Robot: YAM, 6 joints.
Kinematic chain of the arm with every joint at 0, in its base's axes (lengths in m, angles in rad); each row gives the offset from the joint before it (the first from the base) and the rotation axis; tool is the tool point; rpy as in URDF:
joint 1: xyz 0 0 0.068 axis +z
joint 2: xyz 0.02 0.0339 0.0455 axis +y
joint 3: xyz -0.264 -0.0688 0 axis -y
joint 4: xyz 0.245 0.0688 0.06 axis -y
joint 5: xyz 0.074 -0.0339 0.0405 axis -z
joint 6: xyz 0.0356 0 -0.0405 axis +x
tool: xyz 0 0 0 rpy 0 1.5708 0
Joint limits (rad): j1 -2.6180..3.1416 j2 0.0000..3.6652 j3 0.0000..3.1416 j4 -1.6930..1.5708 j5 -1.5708..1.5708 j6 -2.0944..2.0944
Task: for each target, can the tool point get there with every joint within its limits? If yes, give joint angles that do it. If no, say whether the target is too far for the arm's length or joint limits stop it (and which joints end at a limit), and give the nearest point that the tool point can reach.
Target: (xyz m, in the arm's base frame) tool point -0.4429 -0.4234 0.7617
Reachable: no: too far | nearest point -0.3197 -0.3057 0.5754 | short by 0.253 m
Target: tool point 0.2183 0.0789 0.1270
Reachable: yes | joints 0.2121 1.6082 0.6849 -0.5975 -1.0676 0.7871
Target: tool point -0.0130 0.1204 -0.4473
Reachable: no: joint limits stop it (at a limit: joint 2) | nearest point -0.0156 0.1446 -0.3653 | short by 0.086 m
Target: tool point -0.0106 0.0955 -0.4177
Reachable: no: joint limits stop it (at a limit: joint 2) | nearest point -0.0132 0.1187 -0.3565 | short by 0.066 m
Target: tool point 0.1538 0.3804 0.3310
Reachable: yes | joints 1.2465 1.7242 1.3487 0.2816 0.7630 -1.6615
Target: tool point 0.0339 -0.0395 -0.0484
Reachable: yes | joints 1.7093 3.2873 0.2944 0.1477 0.9118 -1.4288
